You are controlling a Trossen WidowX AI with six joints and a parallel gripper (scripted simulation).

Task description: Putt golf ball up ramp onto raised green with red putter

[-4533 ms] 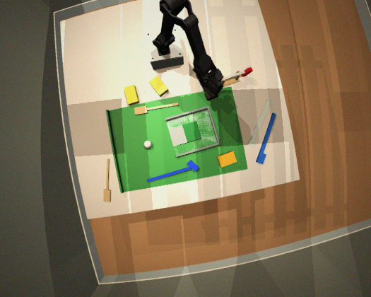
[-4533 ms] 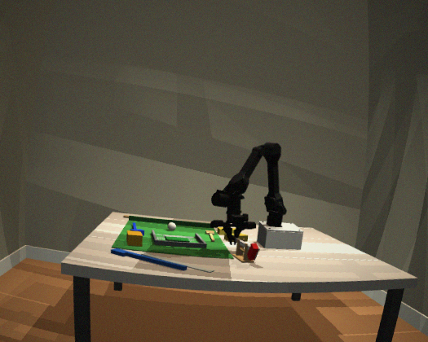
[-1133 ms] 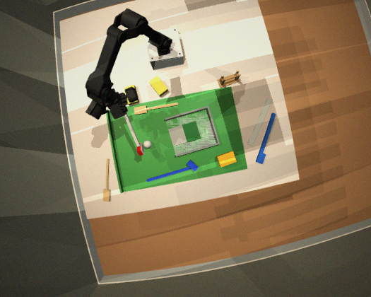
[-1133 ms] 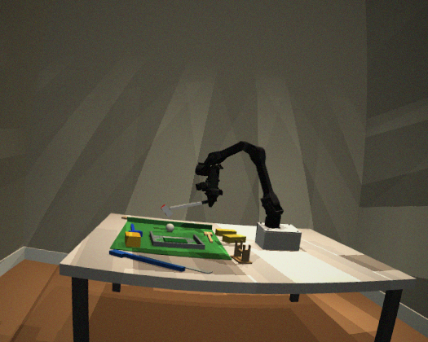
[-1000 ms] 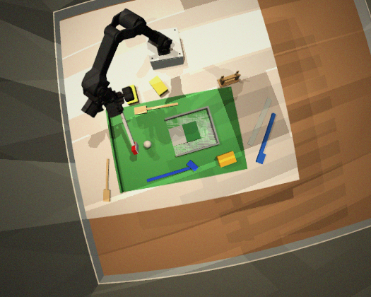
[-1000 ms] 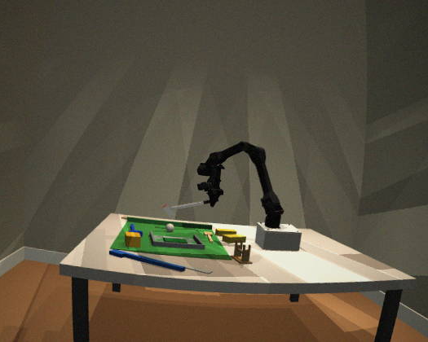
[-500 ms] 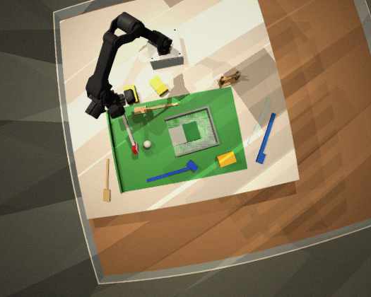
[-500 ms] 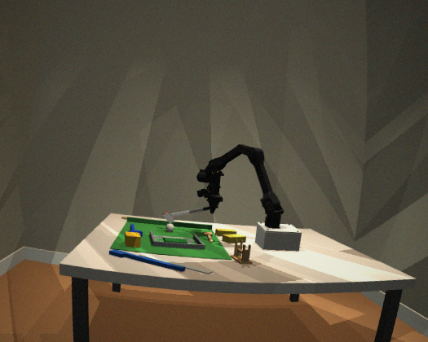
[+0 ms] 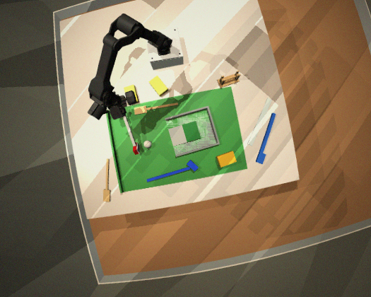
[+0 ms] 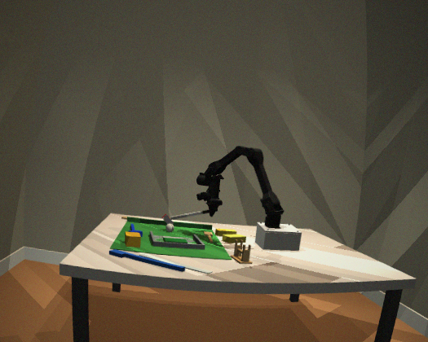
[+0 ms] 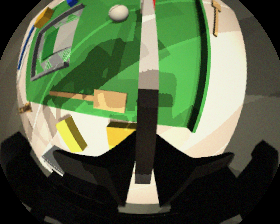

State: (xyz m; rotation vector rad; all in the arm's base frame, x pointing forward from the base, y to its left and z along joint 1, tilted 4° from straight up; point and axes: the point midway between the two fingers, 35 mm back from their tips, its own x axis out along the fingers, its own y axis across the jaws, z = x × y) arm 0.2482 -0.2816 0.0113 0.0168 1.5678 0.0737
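My gripper tip is now 120 mm short of the red putter and 10 mm to the right of it. Round my gripper tip: white golf ball: 220 mm ahead, 70 mm to the left, 70 mm below; then wooden rack: 600 mm to the left, 60 mm below, 20 mm behind; then orange block: 460 mm to the left, 400 mm ahead, 60 mm below.
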